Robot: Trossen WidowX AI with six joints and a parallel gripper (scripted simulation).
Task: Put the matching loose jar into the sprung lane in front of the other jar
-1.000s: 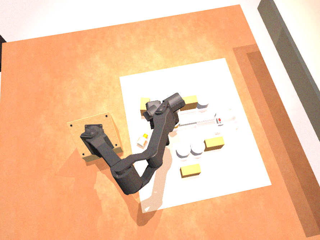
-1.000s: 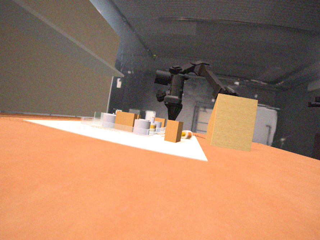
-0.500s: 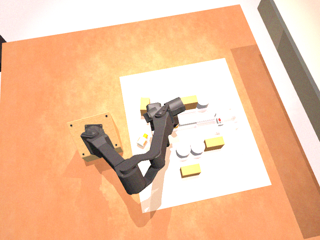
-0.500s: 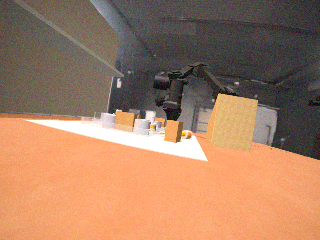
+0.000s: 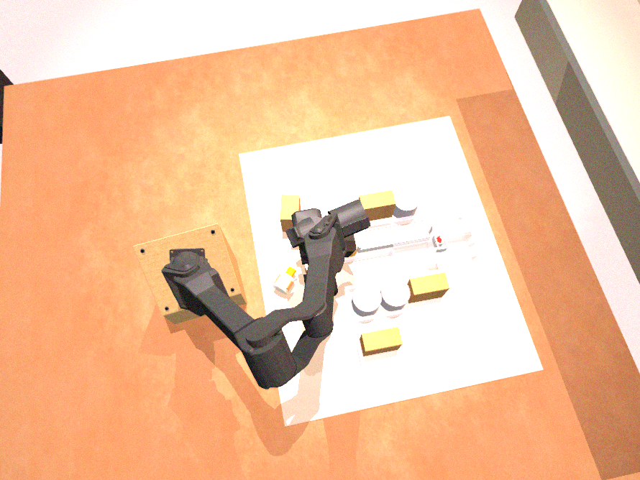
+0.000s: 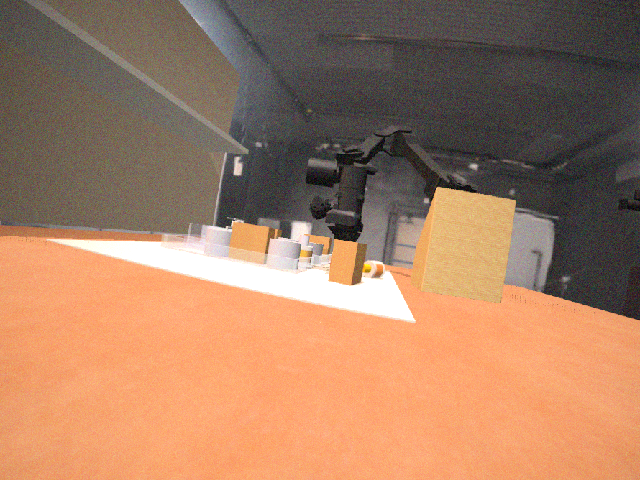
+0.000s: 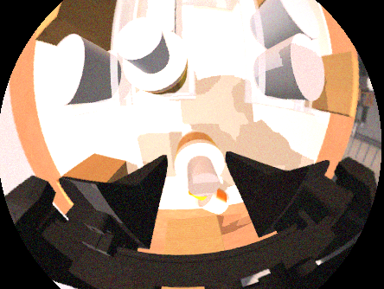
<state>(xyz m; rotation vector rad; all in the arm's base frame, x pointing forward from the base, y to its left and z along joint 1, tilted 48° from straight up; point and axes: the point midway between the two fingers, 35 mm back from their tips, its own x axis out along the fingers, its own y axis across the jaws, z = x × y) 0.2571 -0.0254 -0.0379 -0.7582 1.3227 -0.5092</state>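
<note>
Now: the orange-brown block 130 mm to the left of my gripper tip, 40 mm behind it and 10 mm above it. The rest, counted from my gripper tip: red dot 270 mm ahead, 50 mm above, 10 mm to the left; then clear sprung lane 230 mm ahead, 20 mm to the left, 10 mm below.
</note>
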